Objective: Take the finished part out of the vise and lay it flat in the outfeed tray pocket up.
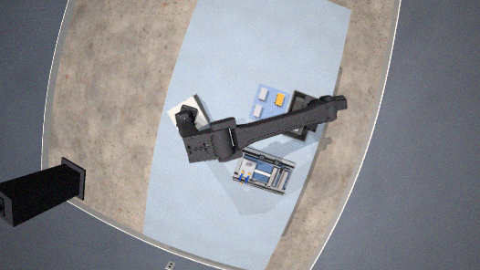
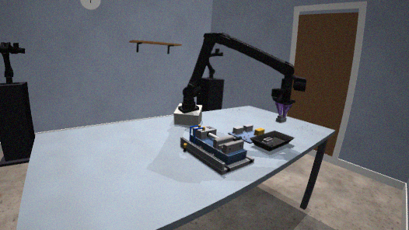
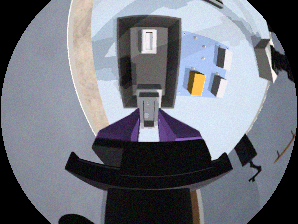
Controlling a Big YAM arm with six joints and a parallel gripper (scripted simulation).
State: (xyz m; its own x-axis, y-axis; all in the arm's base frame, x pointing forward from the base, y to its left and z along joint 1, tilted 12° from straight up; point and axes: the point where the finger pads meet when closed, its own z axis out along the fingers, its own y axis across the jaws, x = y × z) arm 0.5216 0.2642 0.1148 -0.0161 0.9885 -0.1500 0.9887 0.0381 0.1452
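My hand is 130 mm past the orange block, 10 mm to the left of it and 140 mm above it. Also, from my hand: blue plate: 170 mm behind, 50 mm to the right, 160 mm below.
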